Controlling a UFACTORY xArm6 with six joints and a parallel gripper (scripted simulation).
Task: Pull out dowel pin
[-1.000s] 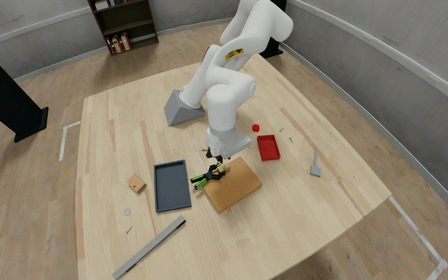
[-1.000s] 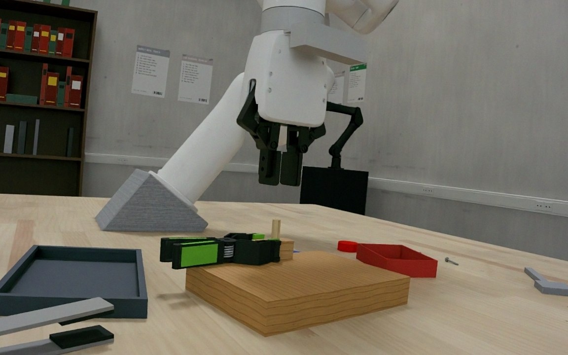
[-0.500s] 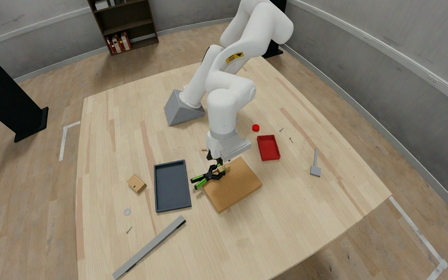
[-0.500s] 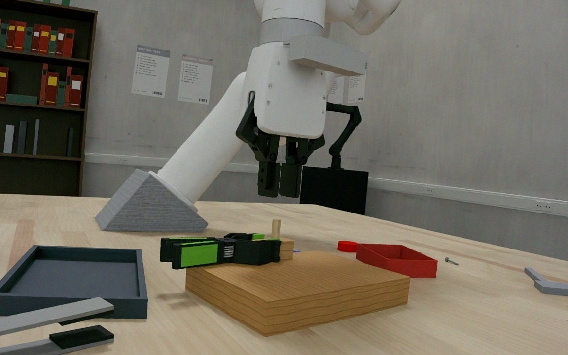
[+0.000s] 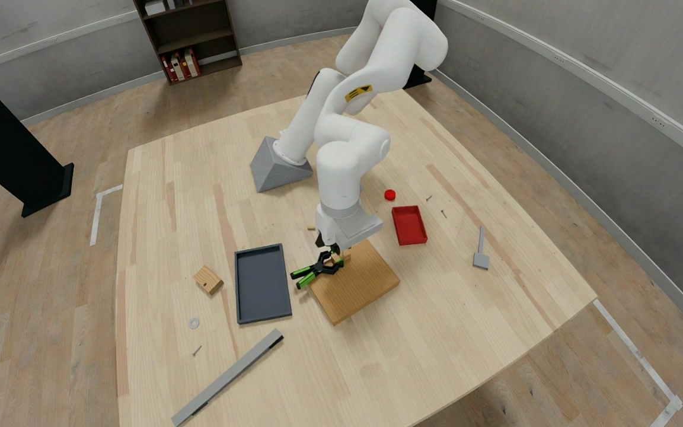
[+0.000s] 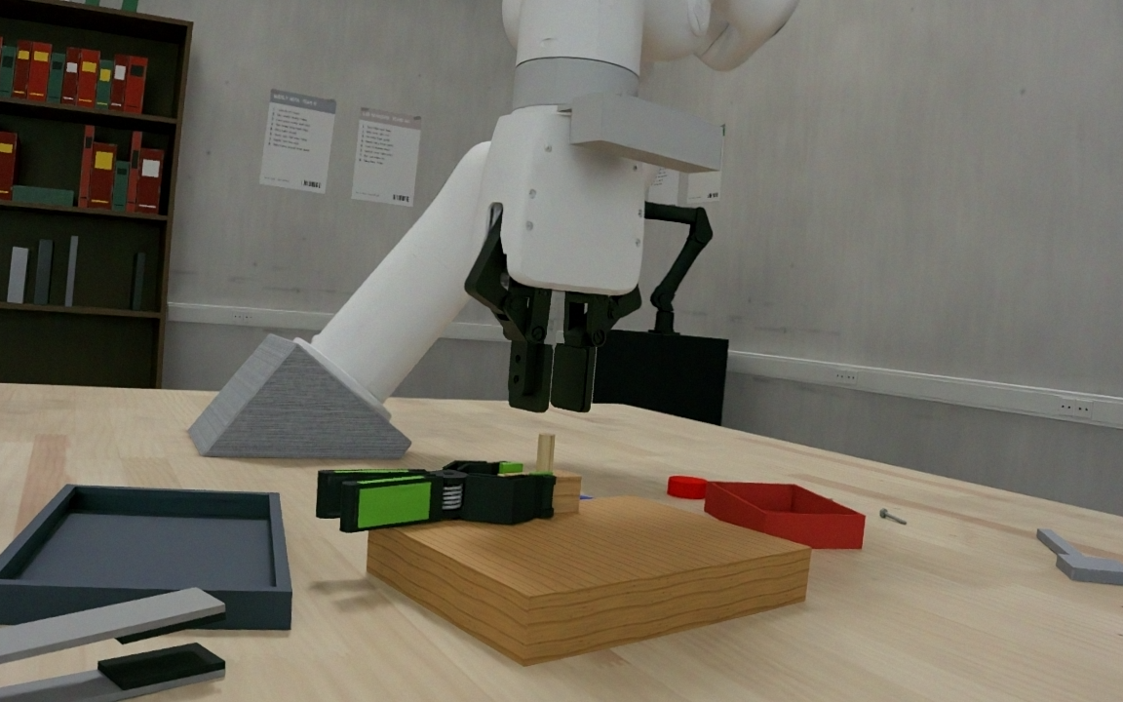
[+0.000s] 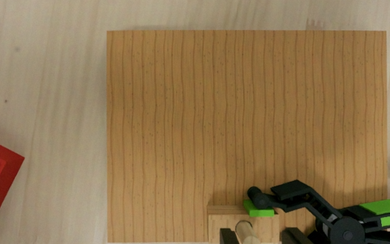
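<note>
My hand is 60 mm above the dowel pin. Round my hand: loose dowel (130 mm behind, 110 mm below, 10 mm to the left); bench board (90 mm below, 60 mm ahead, 10 mm to the right); small wooden block (70 mm below).
</note>
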